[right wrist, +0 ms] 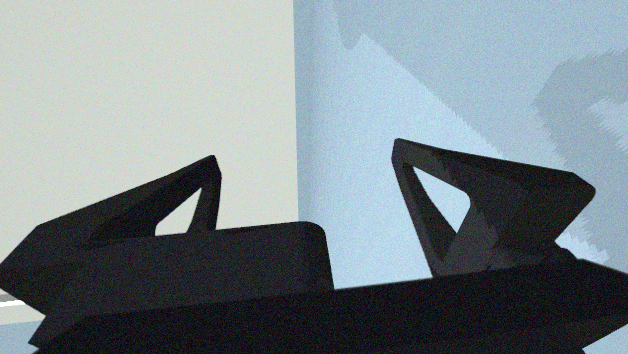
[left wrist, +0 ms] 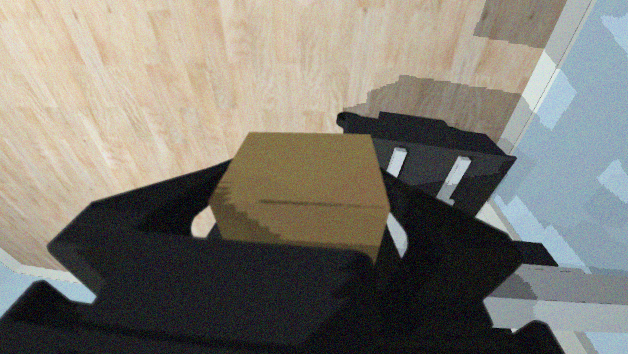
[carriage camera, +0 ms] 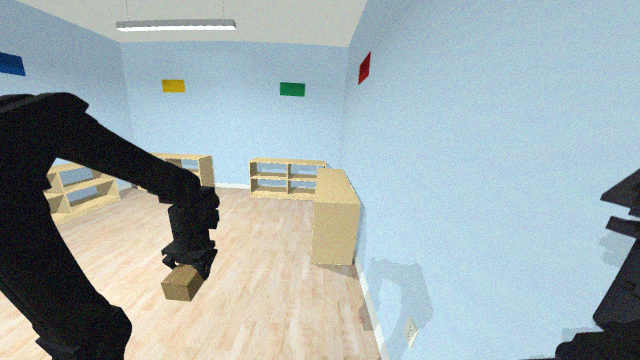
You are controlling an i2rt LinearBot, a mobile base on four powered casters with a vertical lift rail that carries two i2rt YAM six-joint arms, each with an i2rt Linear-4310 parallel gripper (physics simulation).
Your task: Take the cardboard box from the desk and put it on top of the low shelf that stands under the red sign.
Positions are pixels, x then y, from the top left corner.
Labels:
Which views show the brown cardboard box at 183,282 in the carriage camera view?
The left wrist view and the carriage camera view only.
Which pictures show the left gripper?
The left wrist view and the carriage camera view only.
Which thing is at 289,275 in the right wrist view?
The right gripper.

